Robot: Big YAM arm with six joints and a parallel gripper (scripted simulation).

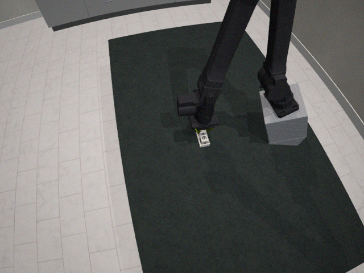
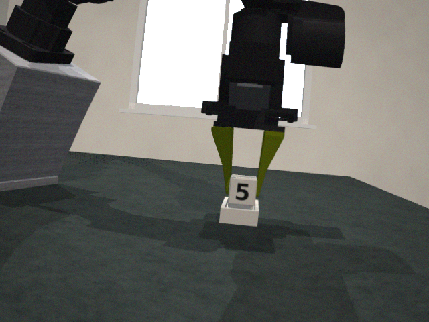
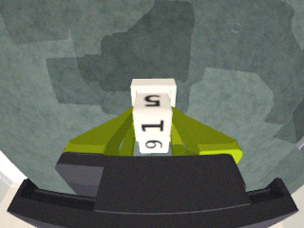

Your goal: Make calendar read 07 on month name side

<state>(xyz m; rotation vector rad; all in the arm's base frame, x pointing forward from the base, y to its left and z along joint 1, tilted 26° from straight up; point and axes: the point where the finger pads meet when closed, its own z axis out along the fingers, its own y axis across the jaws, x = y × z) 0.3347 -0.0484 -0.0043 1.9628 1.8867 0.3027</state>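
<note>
My gripper is now 20 mm to the right of the small white tray and 30 mm above it.
</note>
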